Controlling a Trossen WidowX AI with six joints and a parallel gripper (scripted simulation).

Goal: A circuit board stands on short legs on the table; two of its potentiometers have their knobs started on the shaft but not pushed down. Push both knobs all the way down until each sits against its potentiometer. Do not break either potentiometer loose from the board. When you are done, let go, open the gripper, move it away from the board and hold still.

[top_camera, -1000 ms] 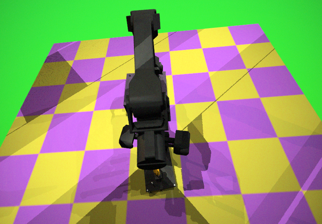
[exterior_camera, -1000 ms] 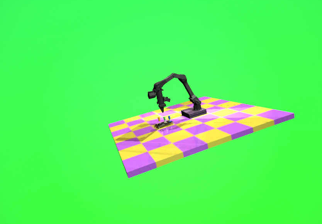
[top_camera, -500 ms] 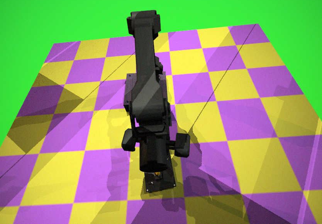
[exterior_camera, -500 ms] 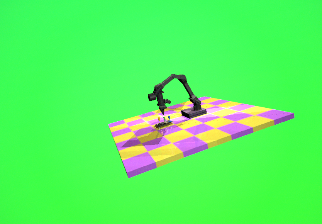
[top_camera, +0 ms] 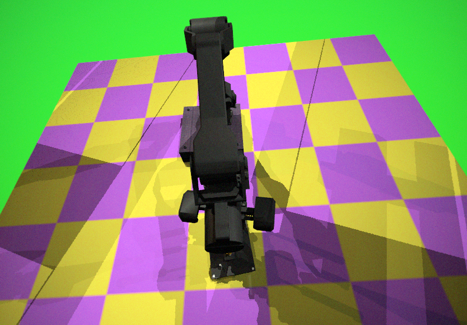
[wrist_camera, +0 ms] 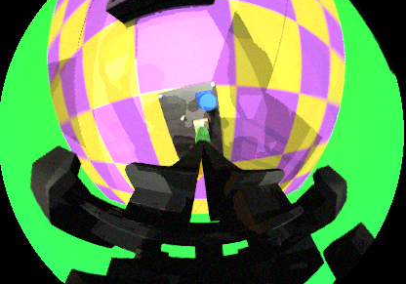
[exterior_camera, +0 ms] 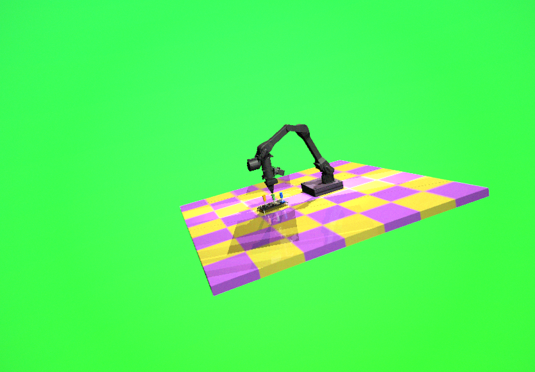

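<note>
Now: gripper tip 2 cm above the green knob. Also, from my gripper tip: orange knob: 5 cm ahead, 1 cm to the right, 1 cm below.
</note>
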